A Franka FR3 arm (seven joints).
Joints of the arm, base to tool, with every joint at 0 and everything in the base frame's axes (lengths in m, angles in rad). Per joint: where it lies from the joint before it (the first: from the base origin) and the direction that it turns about. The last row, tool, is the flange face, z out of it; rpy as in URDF.
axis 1: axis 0 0 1 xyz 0.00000 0.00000 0.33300
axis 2: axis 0 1 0 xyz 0.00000 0.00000 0.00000
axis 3: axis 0 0 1 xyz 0.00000 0.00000 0.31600
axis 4: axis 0 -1 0 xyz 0.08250 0.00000 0.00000
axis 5: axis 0 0 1 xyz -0.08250 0.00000 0.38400
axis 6: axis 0 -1 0 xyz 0.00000 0.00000 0.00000
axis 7: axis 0 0 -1 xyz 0.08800 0.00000 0.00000
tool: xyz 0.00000 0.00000 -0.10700 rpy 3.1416 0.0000 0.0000
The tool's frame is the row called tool.
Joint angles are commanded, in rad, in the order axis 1, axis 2, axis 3, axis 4, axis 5, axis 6, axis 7. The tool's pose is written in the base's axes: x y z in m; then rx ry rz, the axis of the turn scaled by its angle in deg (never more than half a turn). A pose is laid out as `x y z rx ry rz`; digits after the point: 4 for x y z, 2 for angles.
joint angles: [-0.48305, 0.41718, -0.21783, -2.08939, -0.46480, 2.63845, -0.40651]
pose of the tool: 0.4656 -0.3747 0.2368 159.52 10.02 -5.77
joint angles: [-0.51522, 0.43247, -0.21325, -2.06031, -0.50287, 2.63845, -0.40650]
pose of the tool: 0.4624 -0.3917 0.2387 158.03 10.35 -6.36
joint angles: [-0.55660, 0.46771, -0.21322, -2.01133, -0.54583, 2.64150, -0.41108]
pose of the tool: 0.4572 -0.4179 0.2370 156.14 10.52 -7.45
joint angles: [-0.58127, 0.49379, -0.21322, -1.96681, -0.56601, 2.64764, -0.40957]
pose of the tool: 0.4576 -0.4364 0.2394 154.67 9.98 -7.10
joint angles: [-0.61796, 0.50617, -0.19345, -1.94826, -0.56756, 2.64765, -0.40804]
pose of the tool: 0.4535 -0.4476 0.2382 154.86 8.47 -6.77
